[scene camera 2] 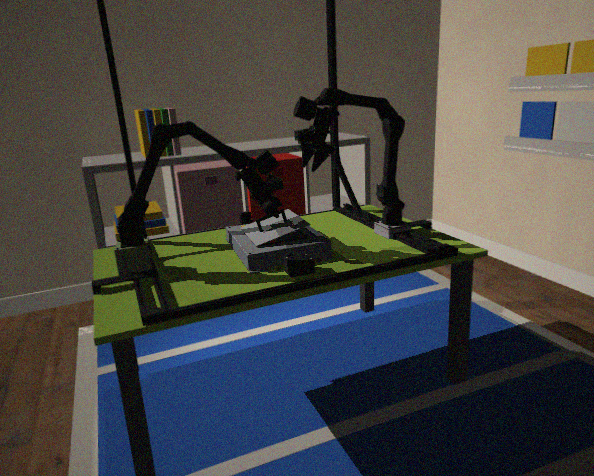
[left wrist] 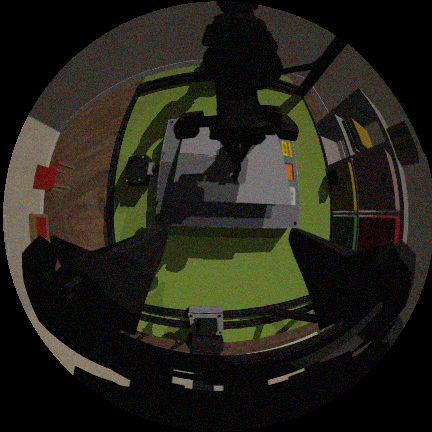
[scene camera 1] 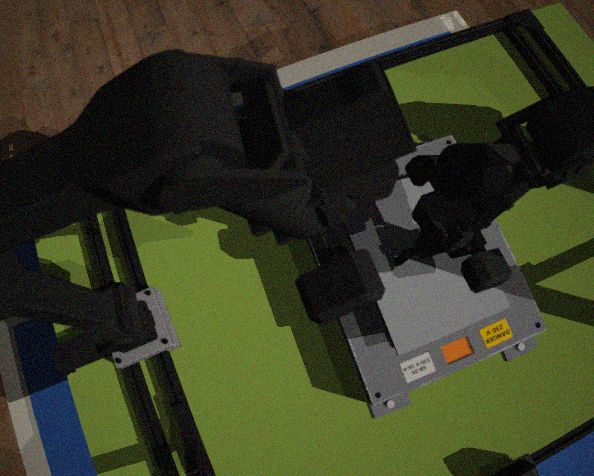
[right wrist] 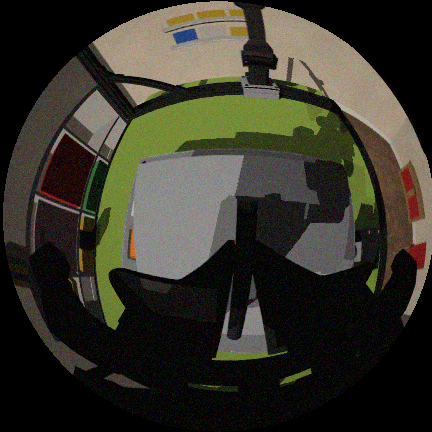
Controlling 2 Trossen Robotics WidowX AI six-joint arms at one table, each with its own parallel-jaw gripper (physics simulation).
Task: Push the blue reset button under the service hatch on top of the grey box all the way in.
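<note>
The grey box (scene camera 1: 385, 378) (scene camera 2: 267, 260) (left wrist: 241, 221) lies on the green table (scene camera 1: 248, 378) (scene camera 2: 201, 279). Its light-grey service hatch (scene camera 1: 437, 307) (scene camera 2: 271, 234) (left wrist: 261, 173) (right wrist: 181, 209) is tilted up off the box top. My right gripper (scene camera 1: 441, 241) (scene camera 2: 271, 208) (left wrist: 236, 160) (right wrist: 241, 245) is shut on the hatch's black handle bar (right wrist: 241, 282) and holds the hatch raised. My left gripper (scene camera 2: 314, 142) (left wrist: 230, 233) is open and empty, high above the table beside the box. The blue button is hidden in every view.
Orange (scene camera 1: 457, 349), yellow (scene camera 1: 495, 332) and white (scene camera 1: 418, 366) labels mark one edge of the box. A small black block (scene camera 2: 300, 264) (left wrist: 137, 169) sits beside the box. Black rails (scene camera 1: 168, 401) frame the table. A shelf unit (scene camera 2: 224, 148) stands behind.
</note>
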